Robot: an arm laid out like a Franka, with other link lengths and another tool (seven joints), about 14 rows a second.
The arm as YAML. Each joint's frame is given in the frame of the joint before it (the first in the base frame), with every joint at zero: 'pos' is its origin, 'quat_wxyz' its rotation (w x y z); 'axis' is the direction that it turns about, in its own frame. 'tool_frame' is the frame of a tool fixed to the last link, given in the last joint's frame.
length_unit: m
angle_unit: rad
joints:
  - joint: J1
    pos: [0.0, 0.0, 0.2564]
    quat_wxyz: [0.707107, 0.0, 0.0, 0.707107]
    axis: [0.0, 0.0, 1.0]
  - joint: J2
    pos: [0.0, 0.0, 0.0]
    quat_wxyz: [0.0, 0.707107, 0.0, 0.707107]
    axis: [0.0, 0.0, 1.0]
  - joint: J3
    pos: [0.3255, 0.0, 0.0]
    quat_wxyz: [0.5, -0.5, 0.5, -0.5]
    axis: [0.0, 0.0, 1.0]
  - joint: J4
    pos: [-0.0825, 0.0, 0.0]
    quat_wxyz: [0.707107, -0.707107, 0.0, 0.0]
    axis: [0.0, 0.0, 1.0]
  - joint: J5
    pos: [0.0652, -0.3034, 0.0]
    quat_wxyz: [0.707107, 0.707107, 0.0, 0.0]
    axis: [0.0, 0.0, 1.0]
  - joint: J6
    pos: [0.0, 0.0, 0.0]
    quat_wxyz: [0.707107, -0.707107, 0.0, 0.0]
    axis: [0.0, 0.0, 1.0]
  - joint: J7
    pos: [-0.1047, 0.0, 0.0]
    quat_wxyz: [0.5, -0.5, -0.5, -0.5]
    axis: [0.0, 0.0, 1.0]
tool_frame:
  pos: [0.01, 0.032, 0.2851]
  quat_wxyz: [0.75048, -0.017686, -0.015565, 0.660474]
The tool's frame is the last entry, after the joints.
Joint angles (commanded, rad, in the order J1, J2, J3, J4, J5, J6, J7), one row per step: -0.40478 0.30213 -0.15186 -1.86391 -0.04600 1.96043 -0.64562; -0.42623 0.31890 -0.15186 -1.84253 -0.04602 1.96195 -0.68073; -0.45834 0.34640 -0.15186 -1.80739 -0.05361 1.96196 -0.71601; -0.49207 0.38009 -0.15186 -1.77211 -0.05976 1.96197 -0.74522; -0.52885 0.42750 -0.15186 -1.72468 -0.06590 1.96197 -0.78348; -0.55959 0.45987 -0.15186 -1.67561 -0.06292 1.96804 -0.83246; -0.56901 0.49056 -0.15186 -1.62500 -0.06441 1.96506 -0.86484; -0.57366 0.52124 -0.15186 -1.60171 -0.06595 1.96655 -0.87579; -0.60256 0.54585 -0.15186 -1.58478 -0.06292 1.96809 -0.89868; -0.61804 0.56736 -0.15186 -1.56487 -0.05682 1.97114 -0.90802; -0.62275 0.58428 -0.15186 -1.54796 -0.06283 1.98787 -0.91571; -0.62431 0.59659 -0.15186 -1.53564 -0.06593 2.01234 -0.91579; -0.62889 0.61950 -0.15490 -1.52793 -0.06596 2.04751 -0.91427
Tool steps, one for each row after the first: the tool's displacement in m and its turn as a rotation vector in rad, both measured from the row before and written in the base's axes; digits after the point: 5 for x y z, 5 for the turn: 0.00014 -0.01334 -0.00142 0.00214 -0.00511 0.01396; -0.00135 -0.02126 -0.00208 -0.00537 -0.00166 0.00828; -0.00348 -0.02114 -0.00537 -0.00289 0.00372 0.00006; -0.00318 -0.02443 -0.00887 -0.00118 0.00623 0.00673; 0.00283 -0.02320 -0.00110 -0.00547 -0.01744 0.01944; 0.00828 -0.01413 0.00018 -0.00878 -0.00955 0.02623; 0.00205 -0.00583 -0.00907 0.00183 0.00791 0.00878; -0.00892 -0.01384 -0.00830 0.00810 0.00482 -0.00657; -0.00168 -0.00877 -0.00571 0.00256 -0.00307 -0.00756; 0.00404 -0.00891 -0.00284 -0.01454 -0.00743 0.00960; 0.00663 -0.00762 -0.00141 -0.01890 -0.01538 0.00458; 0.00374 -0.00921 -0.00852 -0.01639 -0.01230 -0.00287
